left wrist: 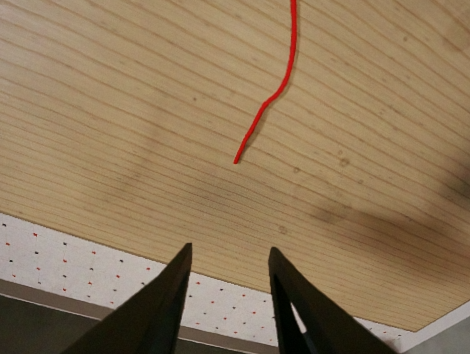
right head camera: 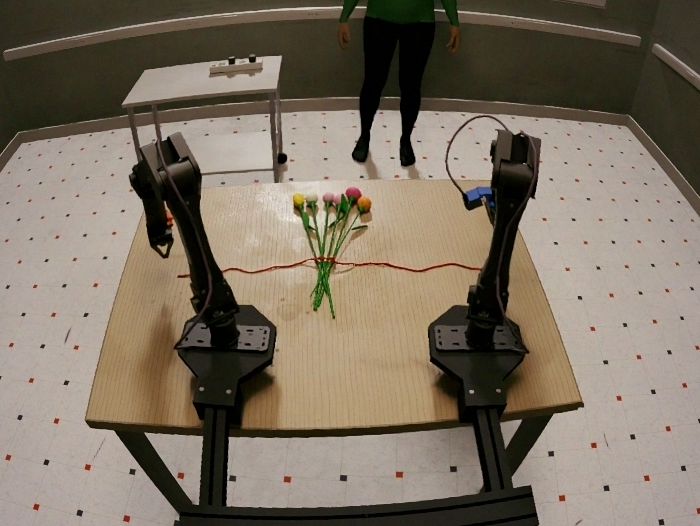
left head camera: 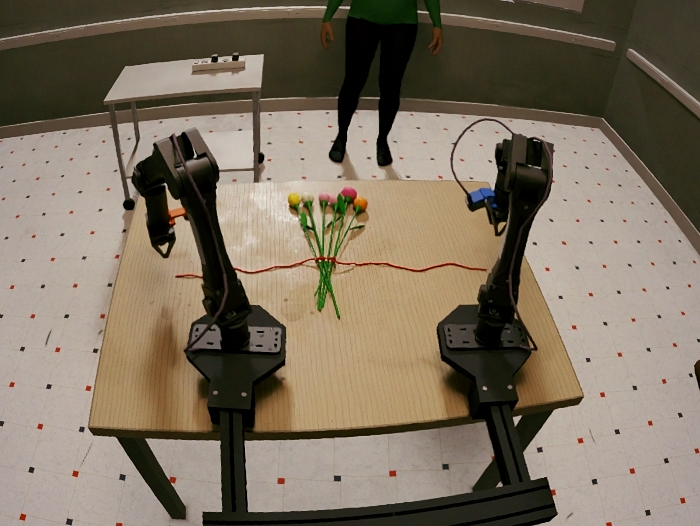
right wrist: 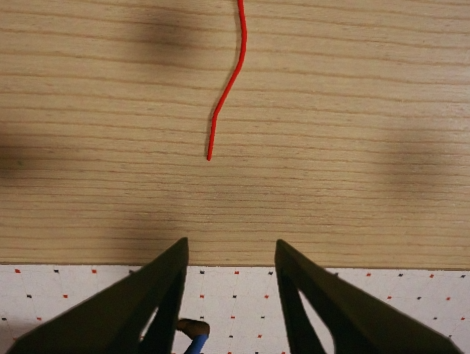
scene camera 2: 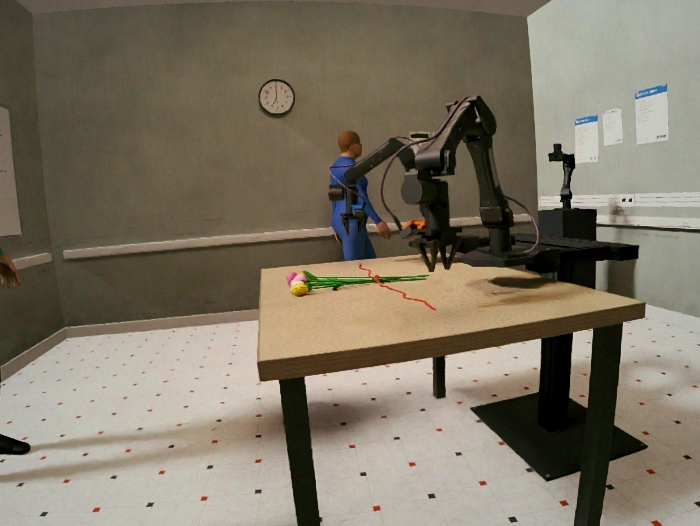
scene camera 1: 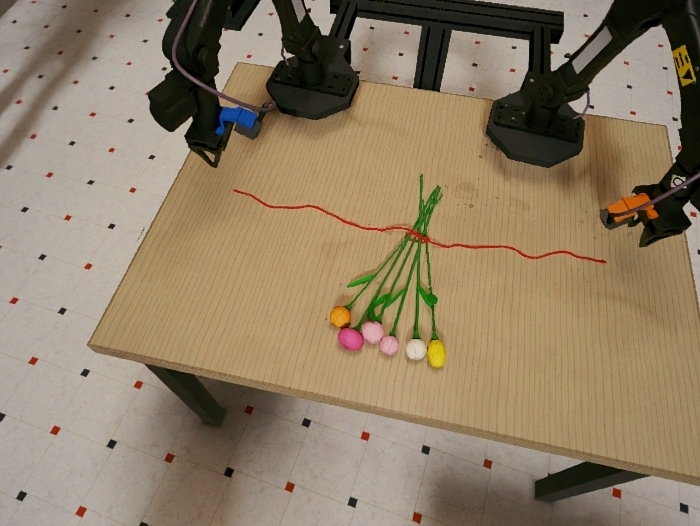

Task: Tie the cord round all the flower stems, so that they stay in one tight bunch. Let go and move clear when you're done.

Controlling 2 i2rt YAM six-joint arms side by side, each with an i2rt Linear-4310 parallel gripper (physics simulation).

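Where they show: left gripper, between the fingertips: (left wrist: 231, 252) (right head camera: 164, 252) (left head camera: 164, 251) (scene camera 2: 439, 270) (scene camera 1: 636, 236); right gripper, between the fingertips: (left head camera: 494, 230) (right wrist: 232, 248) (scene camera 2: 353, 235) (scene camera 1: 218, 158); left arm's base, origin of its link: (right head camera: 225, 339) (left head camera: 235, 340) (scene camera 2: 500, 253) (scene camera 1: 536, 123); right arm's base, origin of its link: (right head camera: 477, 340) (left head camera: 485, 338) (scene camera 1: 312, 80).
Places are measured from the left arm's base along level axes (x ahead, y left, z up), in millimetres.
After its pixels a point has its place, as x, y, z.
Note:
Several flowers with green stems (left head camera: 321, 237) @(439, -191, -81) (right head camera: 324, 237) @(440, -194, -81) (scene camera 1: 417, 271) @(437, -180, -77) (scene camera 2: 345, 280) @(456, -171, -78) lie on the table, heads fanned out and stems crossing in a narrow bunch. The red cord (left head camera: 396, 265) @(341, -391, -91) (right head camera: 396, 265) @(340, -392, -90) (scene camera 1: 481, 246) @(324, -59, -88) (scene camera 2: 404, 294) @(311, 27, -90) (left wrist: 291, 60) @(285, 108, -91) (right wrist: 229, 85) @(351, -579, -91) passes round the stems at the crossing, with a small knot-like spot there; its two ends lie loose and wavy on the table to either side. My left gripper (left wrist: 231, 252) @(273, 225, 4) (scene camera 2: 439, 269) @(273, 225, 4) is open and empty above the table, past one cord end. My right gripper (right wrist: 232, 248) @(360, -651, 36) is open and empty, above and beyond the other cord end.
The wooden table (left head camera: 384, 339) @(92, -340, -95) (right head camera: 384, 339) @(93, -356, -95) (scene camera 1: 254, 316) @(630, -474, -94) (scene camera 2: 339, 333) @(522, 310, -95) carries both arm bases. A white trolley (left head camera: 186, 84) (right head camera: 203, 87) with a power strip stands behind it. A person in green stands behind the table, and one in blue (scene camera 2: 353, 197) shows in scene camera 2.

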